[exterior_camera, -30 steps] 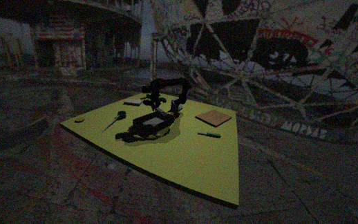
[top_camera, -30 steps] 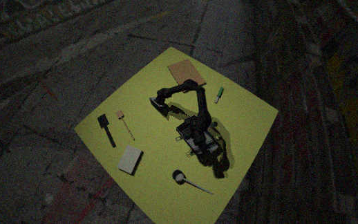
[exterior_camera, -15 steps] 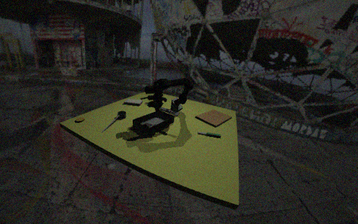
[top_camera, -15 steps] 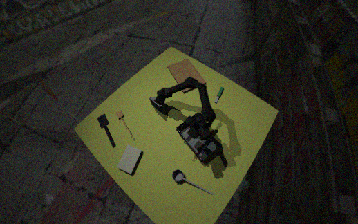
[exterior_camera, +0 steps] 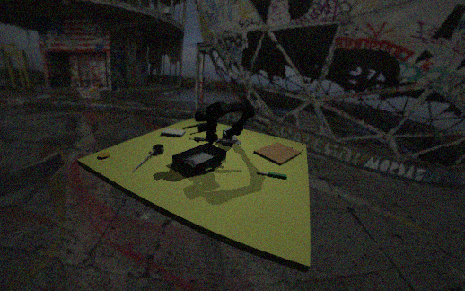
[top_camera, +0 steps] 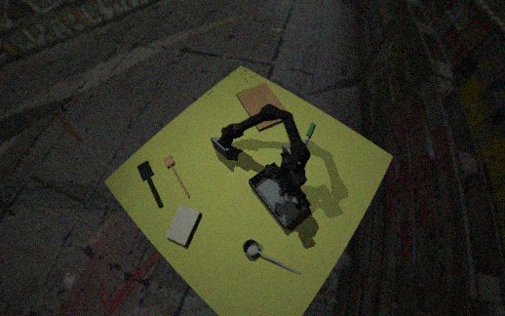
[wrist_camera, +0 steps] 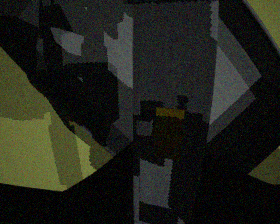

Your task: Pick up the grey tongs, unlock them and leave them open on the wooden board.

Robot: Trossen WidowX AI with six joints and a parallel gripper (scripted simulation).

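My gripper tip is 4 cm below the yellow lock piece, 2 cm to the left of it and 2 cm short of it. The rest, counted from my gripper tip: green-handled tool: 38 cm to the left, 10 cm below, 8 cm behind; roasting tin: 8 cm below, 4 cm to the right, 3 cm ahead; white block: 51 cm to the right, 22 cm behind, 10 cm below.
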